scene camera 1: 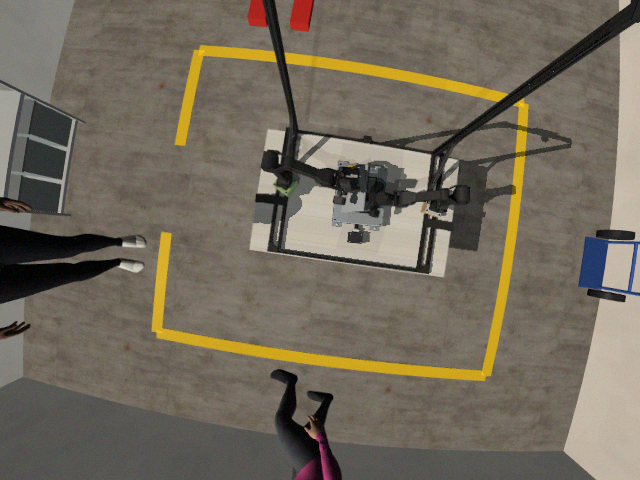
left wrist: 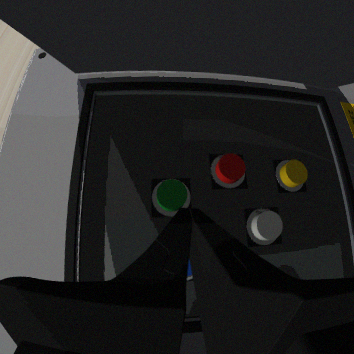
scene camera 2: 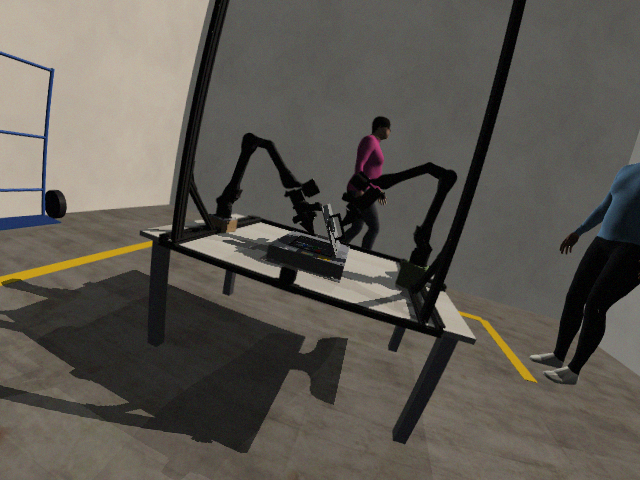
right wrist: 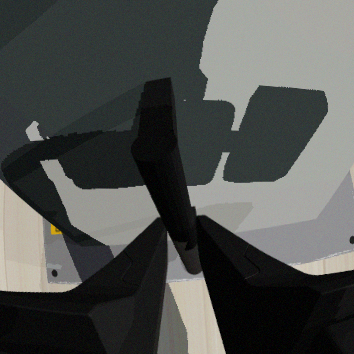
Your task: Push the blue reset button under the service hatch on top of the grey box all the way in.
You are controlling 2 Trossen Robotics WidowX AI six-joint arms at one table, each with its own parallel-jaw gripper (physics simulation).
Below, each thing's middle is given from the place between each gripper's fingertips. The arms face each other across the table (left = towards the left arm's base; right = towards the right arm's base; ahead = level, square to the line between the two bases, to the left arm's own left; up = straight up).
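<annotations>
With the green button (left wrist: 171,194) as the reference, my left hand is 20 mm to the left of it and 60 mm above it. The service hatch (scene camera 1: 355,202) is 80 mm to the right of that same left hand, 30 mm behind it and 40 mm above it.
My right hand is 3 cm to the right of the service hatch and 3 cm above it; going by their middles, the hatch is the nearest to my right hand of the things named here. From my right hand, the green button is 9 cm to the left, 4 cm ahead and 13 cm below.
</annotations>
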